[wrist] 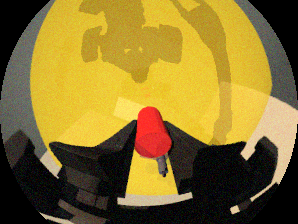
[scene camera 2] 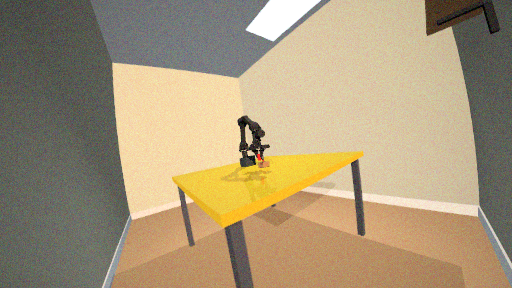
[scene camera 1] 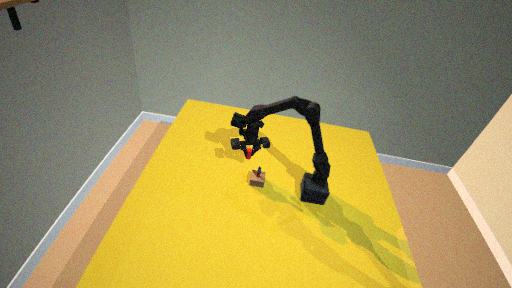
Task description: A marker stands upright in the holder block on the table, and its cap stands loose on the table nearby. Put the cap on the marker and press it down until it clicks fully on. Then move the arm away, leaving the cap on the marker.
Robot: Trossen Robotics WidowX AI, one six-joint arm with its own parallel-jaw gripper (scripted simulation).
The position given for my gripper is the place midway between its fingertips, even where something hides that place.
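In the wrist view, my gripper [wrist: 150,123] is what carries a marker cap [wrist: 152,140].
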